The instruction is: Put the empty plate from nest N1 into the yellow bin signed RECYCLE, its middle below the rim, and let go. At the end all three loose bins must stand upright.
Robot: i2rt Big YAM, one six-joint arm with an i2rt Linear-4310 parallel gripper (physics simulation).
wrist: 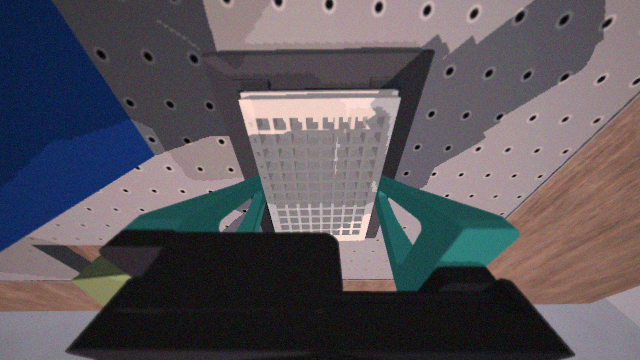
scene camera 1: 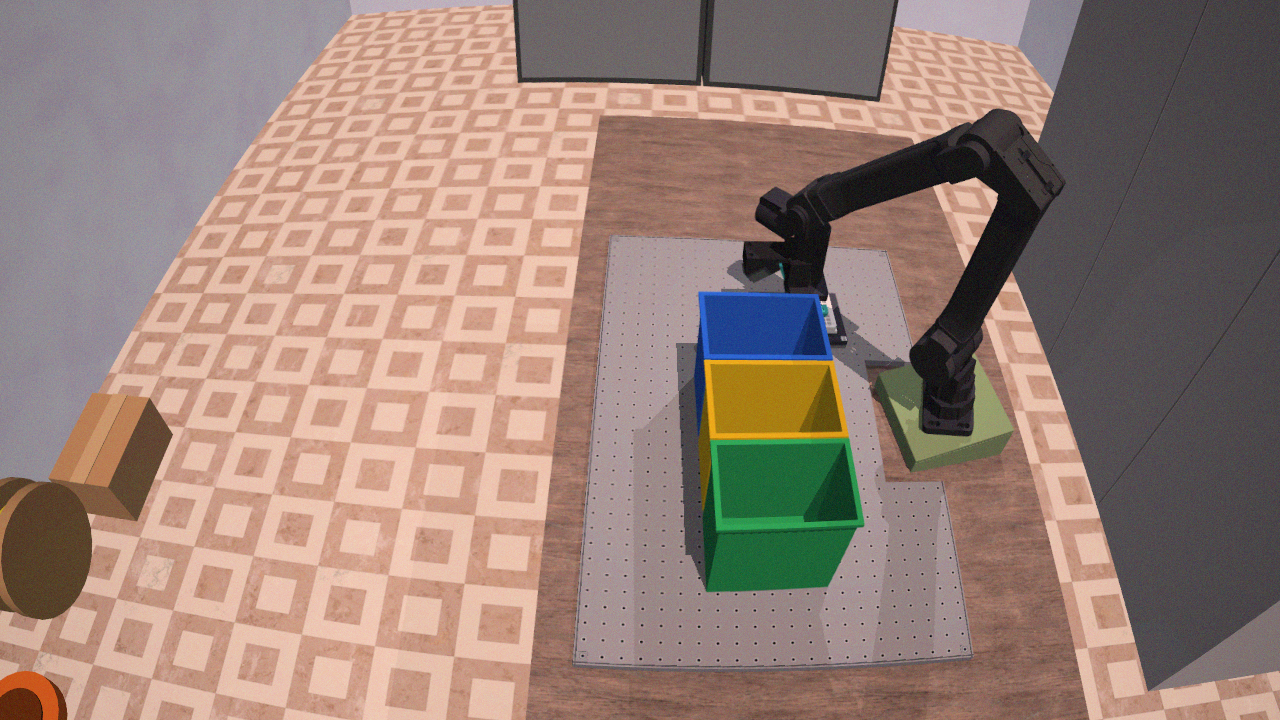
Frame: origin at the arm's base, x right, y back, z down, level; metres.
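Seen in the pictures: gripper, fingertip midpoint: [wrist: 320, 180]; arm's base, link origin: [scene camera 1: 947, 404].
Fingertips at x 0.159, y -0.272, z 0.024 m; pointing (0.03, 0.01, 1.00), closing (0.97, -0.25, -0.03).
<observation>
Offsets run from my fingertips to a thing's top centre. Level surfaces: height alone.
The white gridded plate {dx +0.001, dy +0.001, dz -0.013 m} [wrist: 320, 160] [scene camera 1: 831, 324] sits level in the dark nest {dx +0.001, dy +0.001, dz -0.002 m} [wrist: 320, 67] [scene camera 1: 839, 339], behind the blue bin in the scene view. My gripper [wrist: 320, 180] [scene camera 1: 822, 307] is shut on the plate, with one teal finger against each long side. The plate's far end reaches past the fingers, and its wells look empty. The yellow bin {dx -0.336, dy -0.018, dz -0.167 m} [scene camera 1: 775, 399] stands upright between the blue bin {dx -0.208, dy -0.051, dz -0.167 m} [scene camera 1: 762, 325] [wrist: 55, 150] and the green bin {dx -0.465, dy +0.015, dz -0.167 m} [scene camera 1: 780, 559], which also stand upright. No RECYCLE sign or N1 label can be read.
The three bins stand close together in a row on the perforated grey board {dz +0.013 m} [scene camera 1: 644, 573] [wrist: 320, 25]. The blue bin is beside the nest. The arm's base stands on a light green block [scene camera 1: 904, 438] [wrist: 102, 282] to the right of the bins.
</observation>
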